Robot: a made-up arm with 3 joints. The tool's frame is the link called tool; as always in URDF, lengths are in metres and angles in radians. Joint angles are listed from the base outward. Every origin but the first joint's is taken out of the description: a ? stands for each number. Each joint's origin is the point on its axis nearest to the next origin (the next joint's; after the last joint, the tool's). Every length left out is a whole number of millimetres.
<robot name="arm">
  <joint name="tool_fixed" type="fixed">
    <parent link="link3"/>
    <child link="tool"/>
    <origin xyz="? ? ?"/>
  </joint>
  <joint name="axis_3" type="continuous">
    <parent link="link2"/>
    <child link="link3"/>
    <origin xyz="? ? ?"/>
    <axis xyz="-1 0 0"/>
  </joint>
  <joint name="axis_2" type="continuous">
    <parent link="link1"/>
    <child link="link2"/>
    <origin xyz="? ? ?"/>
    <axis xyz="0 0 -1"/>
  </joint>
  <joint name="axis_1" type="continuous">
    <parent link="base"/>
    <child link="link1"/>
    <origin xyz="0 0.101 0.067"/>
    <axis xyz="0 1 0"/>
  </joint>
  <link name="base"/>
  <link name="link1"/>
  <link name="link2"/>
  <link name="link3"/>
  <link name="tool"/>
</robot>
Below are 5 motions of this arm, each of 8 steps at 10 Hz.
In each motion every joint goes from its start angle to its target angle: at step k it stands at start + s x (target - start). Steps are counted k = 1, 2, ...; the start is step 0. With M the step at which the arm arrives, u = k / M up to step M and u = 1 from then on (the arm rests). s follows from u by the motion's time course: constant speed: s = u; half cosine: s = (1 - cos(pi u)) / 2; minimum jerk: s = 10 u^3 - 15 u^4 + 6 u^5.
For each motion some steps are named. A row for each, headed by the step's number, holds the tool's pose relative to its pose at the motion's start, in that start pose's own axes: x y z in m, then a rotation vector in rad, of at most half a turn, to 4 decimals.
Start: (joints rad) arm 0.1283 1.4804 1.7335
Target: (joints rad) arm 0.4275 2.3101 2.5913
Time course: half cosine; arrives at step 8
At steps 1, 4, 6, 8:
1: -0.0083 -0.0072 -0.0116 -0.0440 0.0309 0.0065
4: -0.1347 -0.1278 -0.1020 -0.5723 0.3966 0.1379
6: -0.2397 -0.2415 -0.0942 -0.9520 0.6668 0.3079
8: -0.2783 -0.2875 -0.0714 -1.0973 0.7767 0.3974

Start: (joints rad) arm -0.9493 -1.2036 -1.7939
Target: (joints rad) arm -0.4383 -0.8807 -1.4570
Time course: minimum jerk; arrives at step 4
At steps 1, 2, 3, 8:
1: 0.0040 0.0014 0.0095 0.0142 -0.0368 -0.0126
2: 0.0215 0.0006 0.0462 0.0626 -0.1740 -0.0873
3: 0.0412 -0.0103 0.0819 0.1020 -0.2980 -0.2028
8: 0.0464 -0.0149 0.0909 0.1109 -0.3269 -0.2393

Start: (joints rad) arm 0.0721 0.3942 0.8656
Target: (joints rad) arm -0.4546 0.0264 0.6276
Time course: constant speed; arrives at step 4
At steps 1, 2, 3, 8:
1: 0.0251 0.0200 0.0260 0.1043 -0.1512 -0.0303
2: 0.0457 0.0348 0.0558 0.1965 -0.3067 -0.0552
3: 0.0608 0.0452 0.0877 0.2756 -0.4656 -0.0746
8: 0.0702 0.0521 0.1200 0.3406 -0.6270 -0.0885

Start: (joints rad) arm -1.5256 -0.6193 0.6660
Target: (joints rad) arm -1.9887 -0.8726 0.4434
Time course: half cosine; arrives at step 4
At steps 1, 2, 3, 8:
1: 0.0093 0.0024 0.0053 -0.0078 -0.0658 -0.0034
2: 0.0278 0.0087 0.0183 -0.0353 -0.2194 0.0003
3: 0.0413 0.0159 0.0301 -0.0754 -0.3632 0.0196
8: 0.0456 0.0192 0.0342 -0.0958 -0.4193 0.0317

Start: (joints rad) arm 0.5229 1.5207 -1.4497
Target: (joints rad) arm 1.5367 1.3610 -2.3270
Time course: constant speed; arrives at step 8
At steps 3, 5, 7, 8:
3: 0.0069 0.0711 -0.0416 -0.0501 0.0575 -0.0327
5: 0.0169 0.1074 -0.0839 -0.0830 0.0843 -0.0760
7: 0.0310 0.1314 -0.1346 -0.1155 0.0953 -0.1322
8: 0.0394 0.1381 -0.1620 -0.1316 0.0934 -0.1634

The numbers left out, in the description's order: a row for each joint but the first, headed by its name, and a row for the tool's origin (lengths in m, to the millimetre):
tool: 0 0.189 -0.117
axis_3: 0.121 -0.106 0
axis_2: -0.114 0 0.052

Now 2 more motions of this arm.
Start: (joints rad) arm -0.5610 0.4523 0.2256
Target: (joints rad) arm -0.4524 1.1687 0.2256
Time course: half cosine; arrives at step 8
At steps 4, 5, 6, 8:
4: 0.0055 -0.0469 -0.0110 -0.0322 0.1231 -0.3392
5: 0.0032 -0.0656 -0.0147 -0.0489 0.1673 -0.4695
6: -0.0007 -0.0813 -0.0173 -0.0647 0.2033 -0.5803
8: -0.0056 -0.0953 -0.0191 -0.0804 0.2346 -0.6804

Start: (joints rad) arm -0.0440 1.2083 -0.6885
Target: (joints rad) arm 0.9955 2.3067 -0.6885
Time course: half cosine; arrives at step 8
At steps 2, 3, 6, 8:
2: 0.0210 -0.0101 0.0027 -0.1464 -0.0693 -0.1509
3: 0.0402 -0.0209 0.0105 -0.3164 -0.1658 -0.2988
6: 0.0762 -0.0211 0.0626 -0.9136 -0.6302 -0.6125
8: 0.0801 -0.0061 0.0762 -1.0704 -0.7876 -0.6389

